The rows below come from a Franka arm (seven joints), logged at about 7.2 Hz.
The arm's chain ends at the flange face. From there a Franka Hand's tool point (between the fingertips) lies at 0.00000 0.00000 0.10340 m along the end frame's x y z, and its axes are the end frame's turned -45 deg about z.
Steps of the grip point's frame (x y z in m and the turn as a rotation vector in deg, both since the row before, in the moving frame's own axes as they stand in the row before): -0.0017, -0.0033, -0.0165, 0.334, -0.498, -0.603; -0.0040, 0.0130, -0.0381, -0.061, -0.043, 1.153; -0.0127, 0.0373, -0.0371, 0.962, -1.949, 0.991; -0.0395, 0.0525, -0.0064, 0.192, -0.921, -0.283; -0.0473, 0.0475, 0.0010, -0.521, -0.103, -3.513; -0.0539, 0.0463, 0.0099, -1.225, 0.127, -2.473; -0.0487, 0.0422, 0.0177, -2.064, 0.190, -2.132
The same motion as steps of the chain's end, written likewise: -0.0025, -0.0013, -0.0165, -0.116, -0.588, -0.603; 0.0063, 0.0119, -0.0381, -0.074, 0.013, 1.153; 0.0211, 0.0341, -0.0370, -0.698, -2.058, 0.991; 0.0106, 0.0641, -0.0064, -0.515, -0.787, -0.283; -0.0004, 0.0663, 0.0010, -0.441, 0.296, -3.513; -0.0071, 0.0695, 0.0099, -0.776, 0.956, -2.473; -0.0075, 0.0619, 0.0178, -1.325, 1.594, -2.132
